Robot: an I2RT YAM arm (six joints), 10 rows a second.
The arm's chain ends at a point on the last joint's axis. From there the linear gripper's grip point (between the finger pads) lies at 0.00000 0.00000 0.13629 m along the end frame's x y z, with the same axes.
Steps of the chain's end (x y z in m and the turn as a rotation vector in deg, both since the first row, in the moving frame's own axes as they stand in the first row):
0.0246, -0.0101, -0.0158, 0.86, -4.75, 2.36
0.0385, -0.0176, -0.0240, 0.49, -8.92, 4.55
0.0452, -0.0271, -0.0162, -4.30, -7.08, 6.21
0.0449, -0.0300, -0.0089, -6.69, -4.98, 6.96
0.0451, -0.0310, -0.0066, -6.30, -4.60, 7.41
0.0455, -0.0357, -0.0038, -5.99, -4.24, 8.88
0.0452, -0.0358, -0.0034, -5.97, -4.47, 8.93
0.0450, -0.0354, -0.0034, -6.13, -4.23, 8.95
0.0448, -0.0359, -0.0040, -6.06, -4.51, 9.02
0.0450, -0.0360, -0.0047, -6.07, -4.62, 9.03
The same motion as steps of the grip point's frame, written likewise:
0.0134, -0.0124, -0.0163, 0.86, -4.75, 2.36
0.0174, -0.0196, -0.0257, 0.49, -8.92, 4.55
0.0279, -0.0178, -0.0176, -4.30, -7.08, 6.21
0.0322, -0.0149, -0.0103, -6.69, -4.98, 6.96
0.0333, -0.0168, -0.0079, -6.30, -4.60, 7.41
0.0344, -0.0223, -0.0049, -5.99, -4.24, 8.88
0.0335, -0.0225, -0.0046, -5.97, -4.47, 8.93
0.0339, -0.0217, -0.0045, -6.13, -4.23, 8.95
0.0330, -0.0224, -0.0052, -6.06, -4.51, 9.02
0.0330, -0.0225, -0.0059, -6.07, -4.62, 9.03

